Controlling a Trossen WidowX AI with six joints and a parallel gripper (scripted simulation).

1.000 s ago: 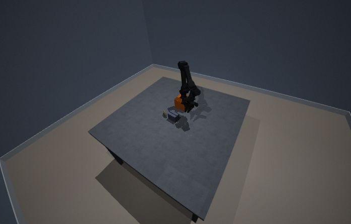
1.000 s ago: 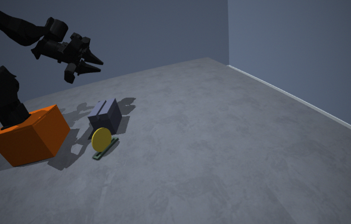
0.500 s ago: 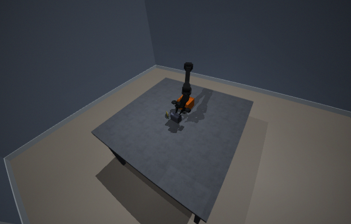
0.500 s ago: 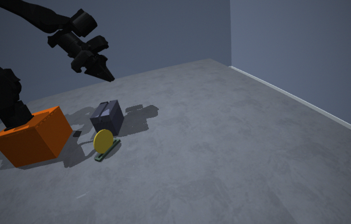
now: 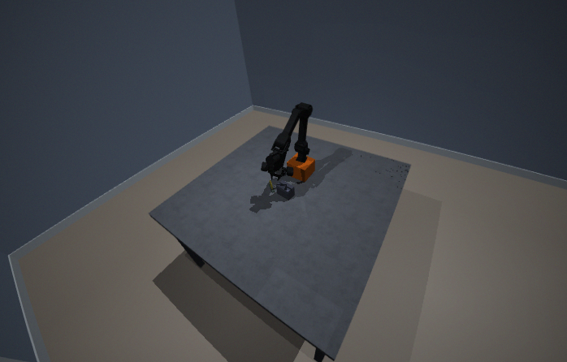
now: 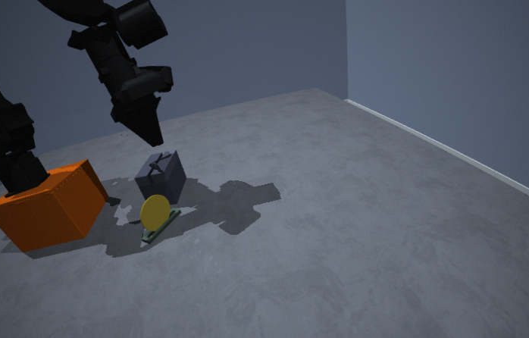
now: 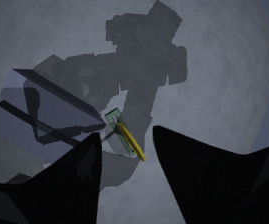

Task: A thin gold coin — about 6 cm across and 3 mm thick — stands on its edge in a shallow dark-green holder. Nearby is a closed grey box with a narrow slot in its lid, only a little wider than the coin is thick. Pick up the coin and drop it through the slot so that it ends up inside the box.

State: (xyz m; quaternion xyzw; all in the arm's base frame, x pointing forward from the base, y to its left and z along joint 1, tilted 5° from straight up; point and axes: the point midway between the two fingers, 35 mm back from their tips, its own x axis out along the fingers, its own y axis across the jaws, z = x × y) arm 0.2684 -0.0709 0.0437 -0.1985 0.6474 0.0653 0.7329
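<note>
My gripper tip is now 40 mm past the gold coin, 60 mm to the left of it and 100 mm above it.
</note>
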